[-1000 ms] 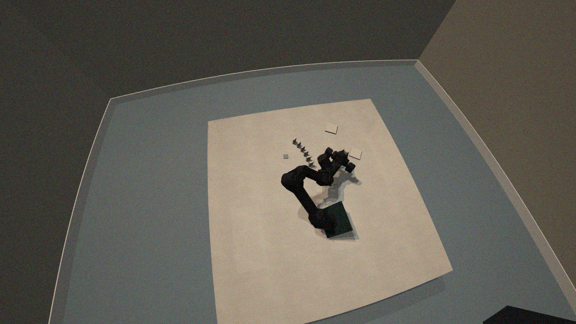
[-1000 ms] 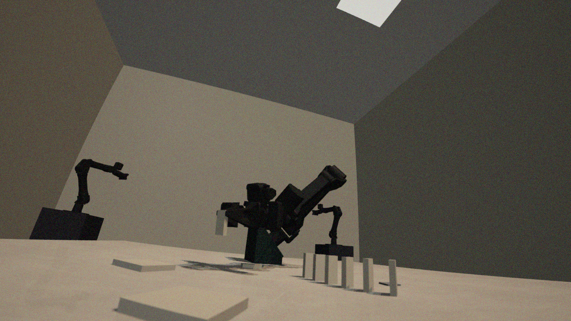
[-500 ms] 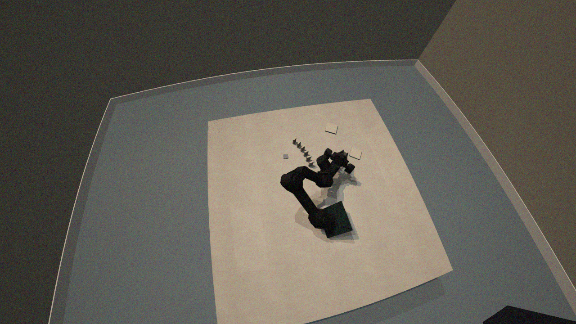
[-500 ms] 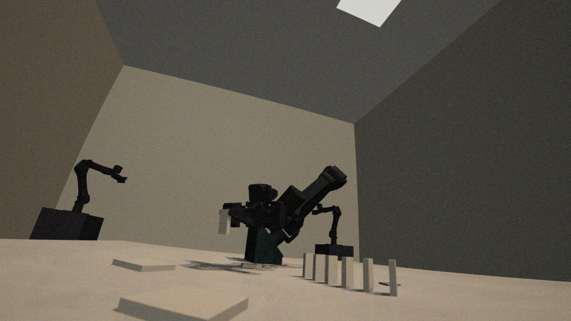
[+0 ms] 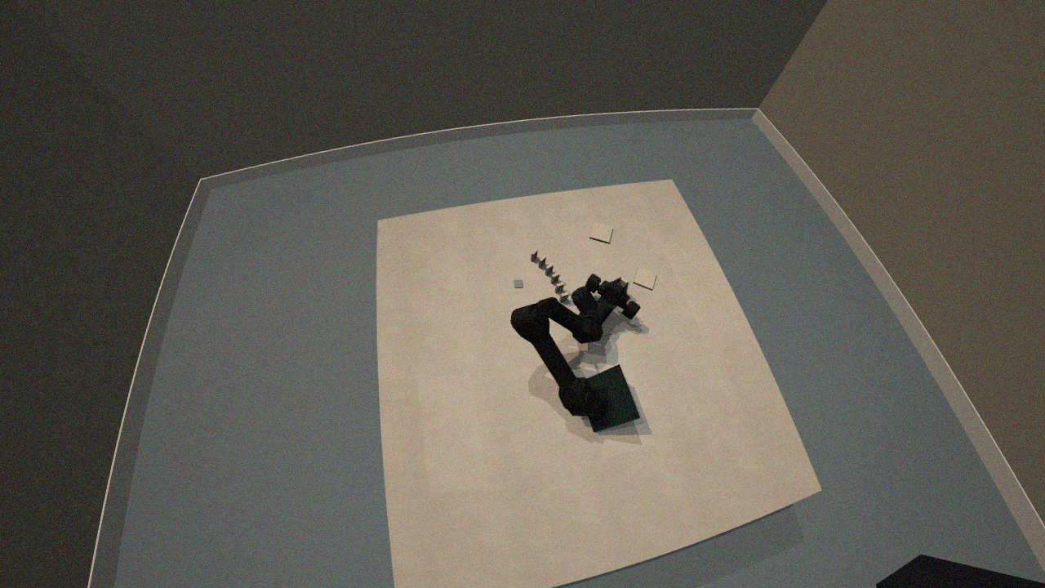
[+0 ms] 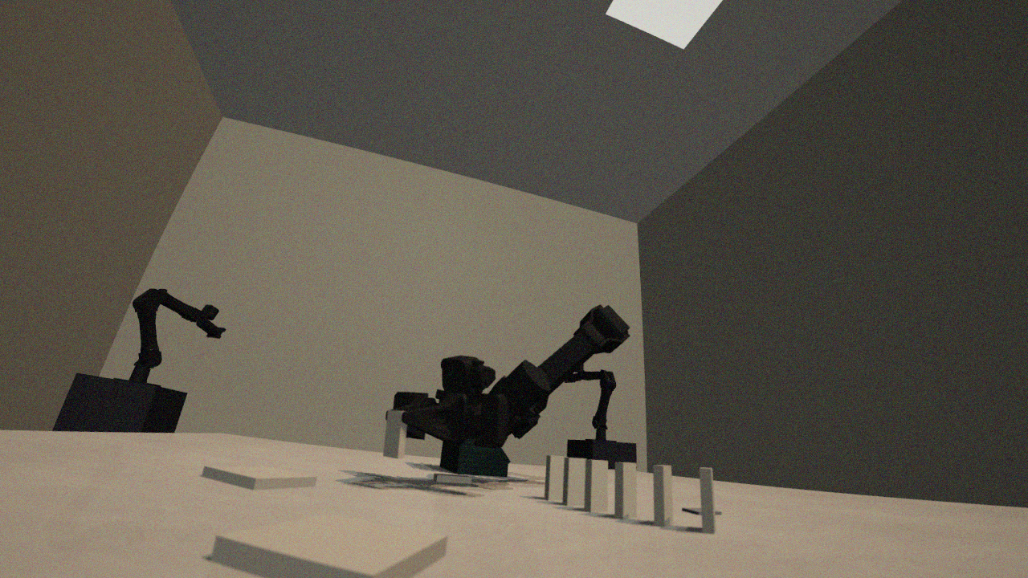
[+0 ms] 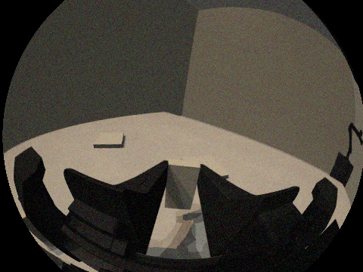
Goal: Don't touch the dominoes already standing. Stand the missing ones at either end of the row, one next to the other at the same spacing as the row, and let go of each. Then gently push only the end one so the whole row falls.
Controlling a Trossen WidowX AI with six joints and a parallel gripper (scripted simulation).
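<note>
Right now the mat is 20 mm ahead of my gripper tip, 120 mm to the right of it and 70 mm below it. Also, from my gripper tip: grey square (110 mm ahead, 340 mm to the left, 80 mm below).
</note>
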